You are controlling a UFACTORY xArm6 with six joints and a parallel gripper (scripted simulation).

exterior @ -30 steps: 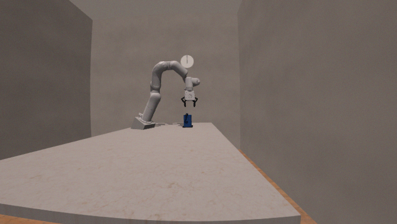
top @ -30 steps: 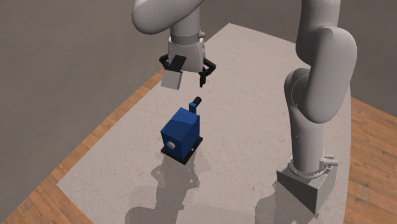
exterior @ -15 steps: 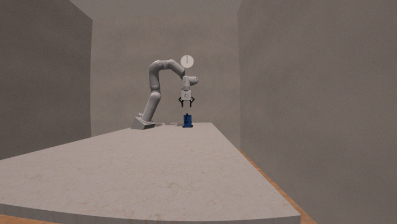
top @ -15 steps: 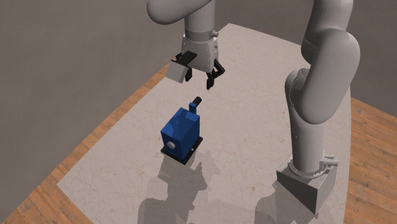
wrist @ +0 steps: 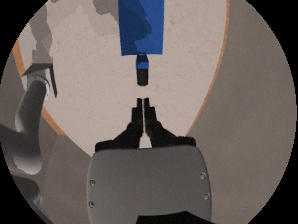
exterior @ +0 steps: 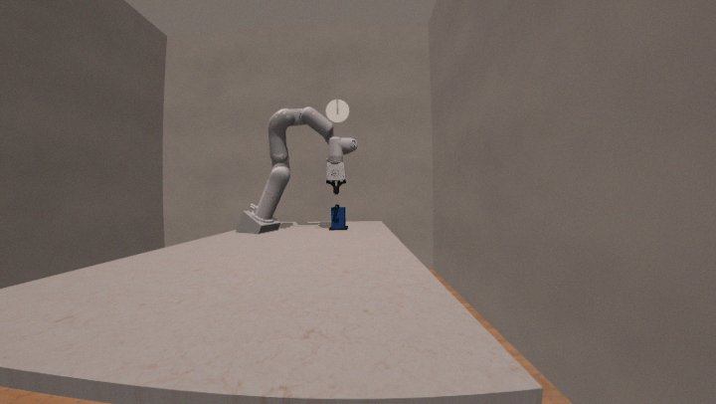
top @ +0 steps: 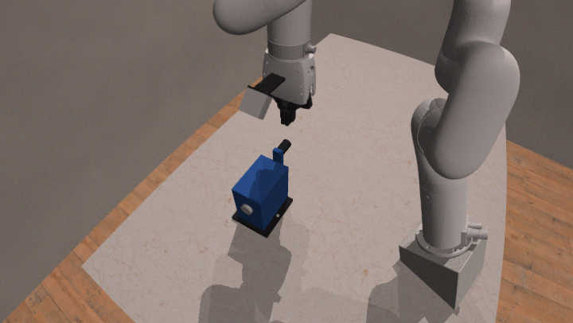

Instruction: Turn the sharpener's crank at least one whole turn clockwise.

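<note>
My gripper is now 20 mm to the right of the black knob and 90 mm above it.
</note>
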